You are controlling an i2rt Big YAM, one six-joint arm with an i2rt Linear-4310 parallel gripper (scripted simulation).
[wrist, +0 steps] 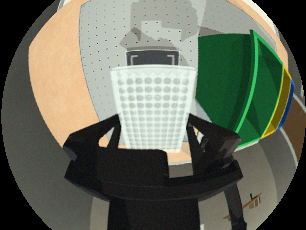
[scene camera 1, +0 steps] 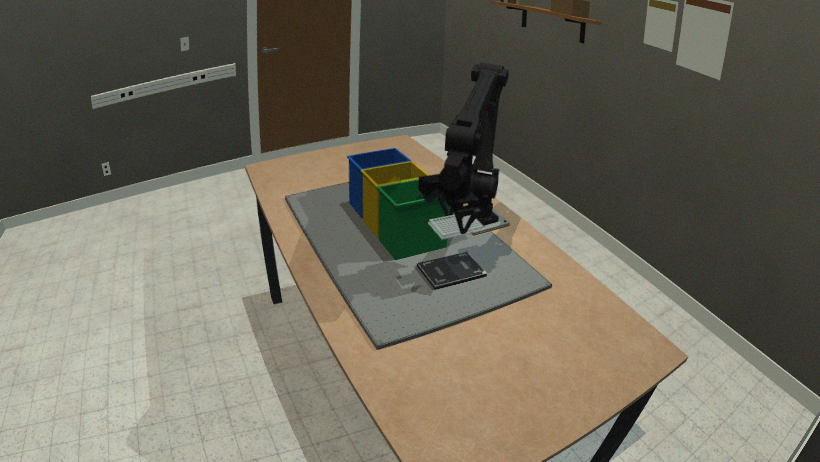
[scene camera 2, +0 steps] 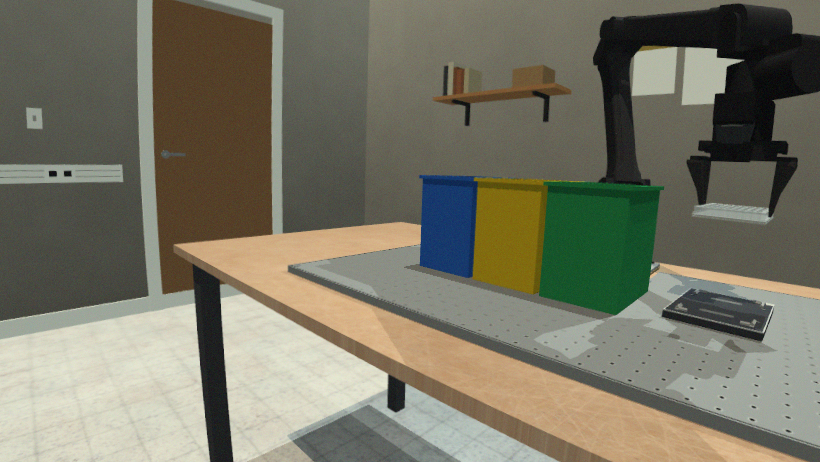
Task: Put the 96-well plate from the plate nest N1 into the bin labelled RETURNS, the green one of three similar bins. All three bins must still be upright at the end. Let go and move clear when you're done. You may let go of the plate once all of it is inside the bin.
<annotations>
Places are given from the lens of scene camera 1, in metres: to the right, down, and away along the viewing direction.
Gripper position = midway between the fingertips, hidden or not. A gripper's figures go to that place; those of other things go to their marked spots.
my gripper [scene camera 1: 455,225]: 0.12, -0.01, 1.32
green bin [scene camera 1: 403,227]: -0.02, -0.01, 1.39
</annotations>
